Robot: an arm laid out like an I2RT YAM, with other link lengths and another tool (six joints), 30 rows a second.
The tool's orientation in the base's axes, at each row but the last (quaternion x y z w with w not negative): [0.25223 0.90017 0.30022 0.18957]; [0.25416 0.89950 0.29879 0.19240]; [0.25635 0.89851 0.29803 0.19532]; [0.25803 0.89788 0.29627 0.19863]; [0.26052 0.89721 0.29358 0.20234]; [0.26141 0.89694 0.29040 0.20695]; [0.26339 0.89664 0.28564 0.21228]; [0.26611 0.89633 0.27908 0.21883]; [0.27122 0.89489 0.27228 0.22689]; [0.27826 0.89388 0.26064 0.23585]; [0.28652 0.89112 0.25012 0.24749]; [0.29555 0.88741 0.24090 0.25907]
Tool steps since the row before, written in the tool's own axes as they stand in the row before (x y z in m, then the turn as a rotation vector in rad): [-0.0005 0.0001 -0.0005 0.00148 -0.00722 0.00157]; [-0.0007 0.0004 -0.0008 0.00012 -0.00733 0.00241]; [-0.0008 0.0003 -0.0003 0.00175 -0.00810 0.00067]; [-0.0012 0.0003 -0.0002 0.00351 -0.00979 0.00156]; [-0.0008 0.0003 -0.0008 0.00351 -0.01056 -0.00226]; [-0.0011 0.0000 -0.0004 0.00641 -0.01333 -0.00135]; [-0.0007 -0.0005 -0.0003 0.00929 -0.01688 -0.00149]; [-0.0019 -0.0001 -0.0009 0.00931 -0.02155 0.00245]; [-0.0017 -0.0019 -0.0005 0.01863 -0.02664 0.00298]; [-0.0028 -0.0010 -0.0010 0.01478 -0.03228 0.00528]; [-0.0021 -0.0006 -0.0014 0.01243 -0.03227 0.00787]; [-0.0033 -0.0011 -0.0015 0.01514 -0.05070 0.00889]
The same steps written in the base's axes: [0.0002 -0.0004 0.0005 -0.00287 -0.00346 -0.00605]; [0.0003 -0.0005 0.0010 -0.00140 -0.00395 -0.00648]; [0.0006 -0.0004 0.0006 -0.00384 -0.00429 -0.00600]; [0.0009 -0.0006 0.0006 -0.00535 -0.00406 -0.00809]; [0.0003 -0.0006 0.0010 -0.00759 -0.00620 -0.00573]; [0.0006 -0.0008 0.0005 -0.01034 -0.00604 -0.00879]; [0.0002 -0.0009 0.0001 -0.01388 -0.00687 -0.01156]; [0.0009 -0.0016 0.0011 -0.01342 -0.00862 -0.01739]; [0.0003 -0.0026 -0.0003 -0.02196 -0.00634 -0.02331]; [0.0011 -0.0028 0.0009 -0.01994 -0.01196 -0.02734]; [0.0004 -0.0022 0.0013 -0.01675 -0.01266 -0.02858]; [0.0009 -0.0033 0.0015 -0.02538 -0.02369 -0.04091]
